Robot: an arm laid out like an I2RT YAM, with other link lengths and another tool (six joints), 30 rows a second.
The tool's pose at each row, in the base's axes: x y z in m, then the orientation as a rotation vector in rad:
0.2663 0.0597 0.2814 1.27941 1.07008 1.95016
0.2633 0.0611 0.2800 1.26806 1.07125 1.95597
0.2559 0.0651 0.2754 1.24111 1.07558 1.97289
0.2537 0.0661 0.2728 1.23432 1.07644 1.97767
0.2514 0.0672 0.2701 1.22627 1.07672 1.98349
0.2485 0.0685 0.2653 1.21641 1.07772 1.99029
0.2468 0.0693 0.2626 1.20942 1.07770 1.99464
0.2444 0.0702 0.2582 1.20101 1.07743 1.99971
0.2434 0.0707 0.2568 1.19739 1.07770 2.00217
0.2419 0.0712 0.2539 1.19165 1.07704 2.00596
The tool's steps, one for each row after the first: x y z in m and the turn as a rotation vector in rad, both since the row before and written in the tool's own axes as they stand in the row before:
0.0016 -0.0018 -0.0026 -0.00379 0.00827 -0.00301
0.0039 -0.0057 -0.0066 -0.00780 0.02215 -0.00505
0.0005 -0.0026 -0.0023 -0.00211 0.00583 -0.00086
0.0006 -0.0028 -0.0024 -0.00301 0.00675 -0.00083
0.0001 -0.0046 -0.0034 -0.00320 0.00832 -0.00126
0.0001 -0.0026 -0.0020 -0.00277 0.00537 -0.00114
-0.0002 -0.0041 -0.0030 -0.00349 0.00629 -0.00144
0.0002 -0.0014 -0.0011 -0.00123 0.00301 -0.00045
-0.0002 -0.0026 -0.0020 -0.00271 0.00433 -0.00070

